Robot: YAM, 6 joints.
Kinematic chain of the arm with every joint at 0, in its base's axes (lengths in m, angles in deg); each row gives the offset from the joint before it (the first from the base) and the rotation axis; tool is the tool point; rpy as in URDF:
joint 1: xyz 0 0 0.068 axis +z
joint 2: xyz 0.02 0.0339 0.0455 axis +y
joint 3: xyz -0.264 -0.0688 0 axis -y
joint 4: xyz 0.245 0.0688 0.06 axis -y
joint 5: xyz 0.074 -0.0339 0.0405 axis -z
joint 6: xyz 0.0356 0 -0.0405 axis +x
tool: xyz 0 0 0 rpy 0 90 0
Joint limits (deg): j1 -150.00..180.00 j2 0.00..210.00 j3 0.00..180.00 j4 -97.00..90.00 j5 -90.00..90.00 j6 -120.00..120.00
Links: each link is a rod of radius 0.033 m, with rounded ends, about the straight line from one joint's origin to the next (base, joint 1, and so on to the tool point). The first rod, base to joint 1, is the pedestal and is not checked.
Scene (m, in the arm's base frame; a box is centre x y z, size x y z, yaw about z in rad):
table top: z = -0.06
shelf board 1: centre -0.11 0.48 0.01 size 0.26 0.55 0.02 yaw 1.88
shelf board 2: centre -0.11 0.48 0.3 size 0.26 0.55 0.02 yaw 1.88
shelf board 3: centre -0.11 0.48 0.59 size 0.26 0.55 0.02 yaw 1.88
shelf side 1: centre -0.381 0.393 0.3 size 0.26 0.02 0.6 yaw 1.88
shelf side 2: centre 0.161 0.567 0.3 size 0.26 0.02 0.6 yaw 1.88
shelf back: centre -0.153 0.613 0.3 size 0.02 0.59 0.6 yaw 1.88
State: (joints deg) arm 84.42 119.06 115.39 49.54 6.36 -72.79
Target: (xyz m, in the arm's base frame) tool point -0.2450 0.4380 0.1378
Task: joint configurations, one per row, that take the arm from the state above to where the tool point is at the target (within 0.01 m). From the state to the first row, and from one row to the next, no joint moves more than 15 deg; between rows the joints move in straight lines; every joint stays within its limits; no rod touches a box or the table.
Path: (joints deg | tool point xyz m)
1: 94.40 104.79 101.73 51.05 0.71 -79.49 | -0.0309 0.4074 0.4970
2: 104.39 90.53 88.06 52.56 -4.94 -86.18 | -0.0875 0.3286 0.5108
3: 114.37 76.26 74.40 54.06 -10.60 -92.88 | -0.1178 0.2441 0.5081
4: 124.36 61.99 60.73 55.57 -16.25 -99.58 | -0.1241 0.1639 0.4890
5: 134.34 47.72 47.07 57.08 -21.90 -106.27 | -0.1124 0.0960 0.4552
6: 132.56 61.91 40.09 51.26 -13.33 -95.11 | -0.1684 0.1713 0.3644
7: 130.78 76.10 33.12 45.44 -4.76 -83.95 | -0.1891 0.2147 0.2513
8: 129.00 90.28 26.15 39.63 3.81 -72.79 | -0.1755 0.2205 0.1378
9: 126.63 100.64 39.52 40.59 3.91 -72.79 | -0.2022 0.2760 0.1490
10: 124.26 111.00 52.89 41.56 4.01 -72.79 | -0.2231 0.3320 0.1524
11: 121.89 121.36 66.27 42.52 4.12 -72.79 | -0.2375 0.3866 0.1485
12: 119.52 131.72 79.64 43.48 4.22 -72.79 | -0.2450 0.4380 0.1378

